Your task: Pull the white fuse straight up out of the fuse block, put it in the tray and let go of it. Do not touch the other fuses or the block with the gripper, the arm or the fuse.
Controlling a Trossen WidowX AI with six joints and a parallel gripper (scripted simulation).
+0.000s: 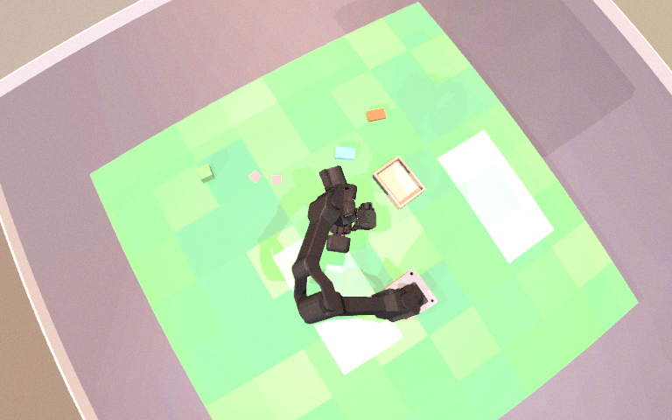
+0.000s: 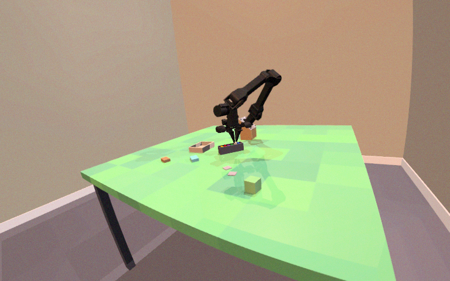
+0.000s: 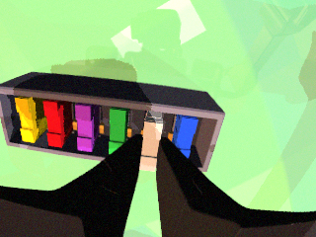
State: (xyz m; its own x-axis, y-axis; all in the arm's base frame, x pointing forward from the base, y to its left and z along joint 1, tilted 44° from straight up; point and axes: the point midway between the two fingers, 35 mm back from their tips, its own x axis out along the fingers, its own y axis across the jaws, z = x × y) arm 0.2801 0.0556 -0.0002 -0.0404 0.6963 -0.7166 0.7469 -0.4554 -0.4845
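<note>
The tan tray lies 1 cm ahead of my gripper tip, 23 cm to the right of it and 4 cm below it. The rest, counted from my gripper tip: light blue tile (18 cm ahead, 14 cm to the right, 4 cm below); green cube (36 cm ahead, 25 cm to the left, 3 cm below); orange tile (24 cm ahead, 30 cm to the right, 4 cm below).
</note>
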